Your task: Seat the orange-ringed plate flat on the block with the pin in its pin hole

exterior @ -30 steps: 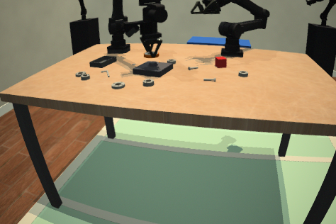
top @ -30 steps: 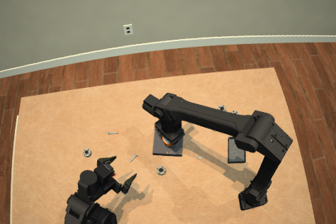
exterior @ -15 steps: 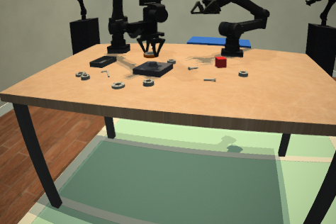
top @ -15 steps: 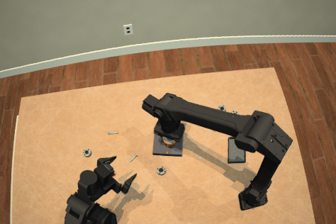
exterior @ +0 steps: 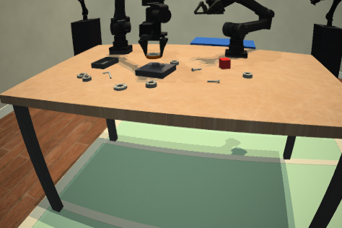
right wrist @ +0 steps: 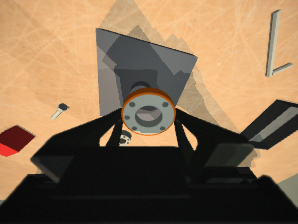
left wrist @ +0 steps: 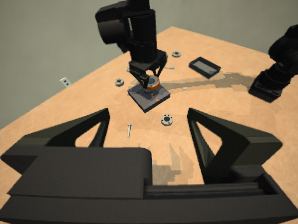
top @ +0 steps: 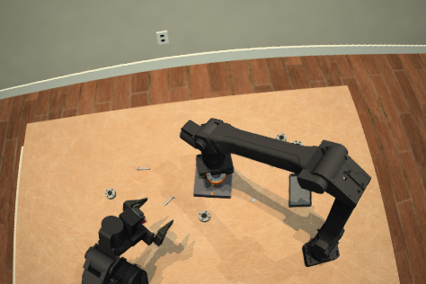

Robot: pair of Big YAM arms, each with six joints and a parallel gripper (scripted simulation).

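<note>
Now: the dark grey block 20 mm behind my right hand, 20 mm to the left of it and 50 mm below it. Also, from my right hand: red cube 100 mm behind, 290 mm to the left, 50 mm below; dark tray 90 mm behind, 280 mm to the right, 70 mm below; l-shaped key 50 mm ahead, 200 mm to the right, 70 mm below.
</note>
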